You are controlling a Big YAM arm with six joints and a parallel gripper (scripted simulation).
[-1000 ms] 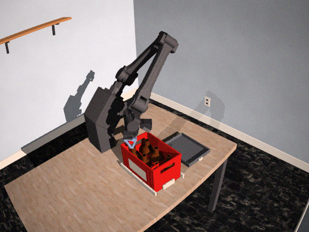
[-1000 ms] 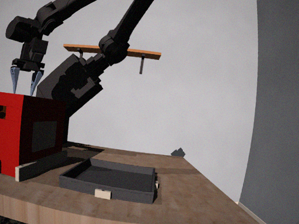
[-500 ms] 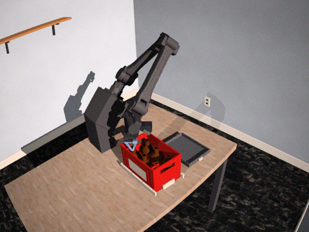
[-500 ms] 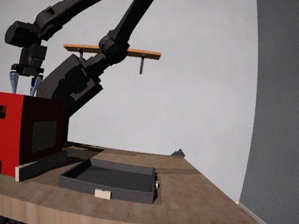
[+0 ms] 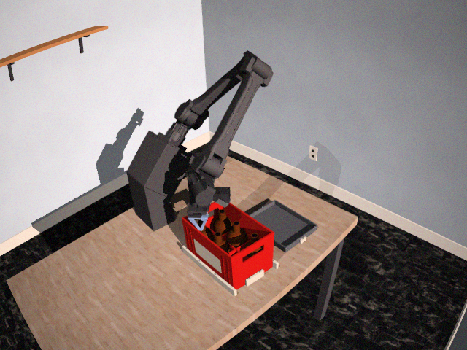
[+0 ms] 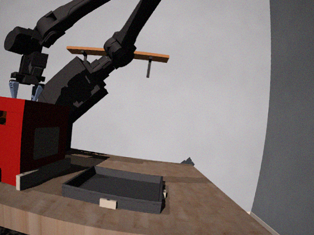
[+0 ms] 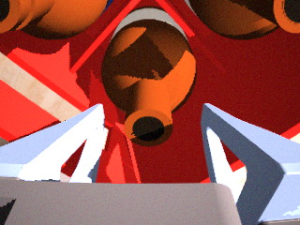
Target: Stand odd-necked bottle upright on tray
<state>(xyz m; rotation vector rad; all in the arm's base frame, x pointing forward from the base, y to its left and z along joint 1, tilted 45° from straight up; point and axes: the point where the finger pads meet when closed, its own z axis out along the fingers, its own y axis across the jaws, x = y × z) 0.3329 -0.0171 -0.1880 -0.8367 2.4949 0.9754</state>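
Right now my hand is 9 cm short of the red crate, 7 cm above it and 4 cm to the right of it. Also, from my hand: dark grey tray: 31 cm to the left, 14 cm below, 11 cm ahead.
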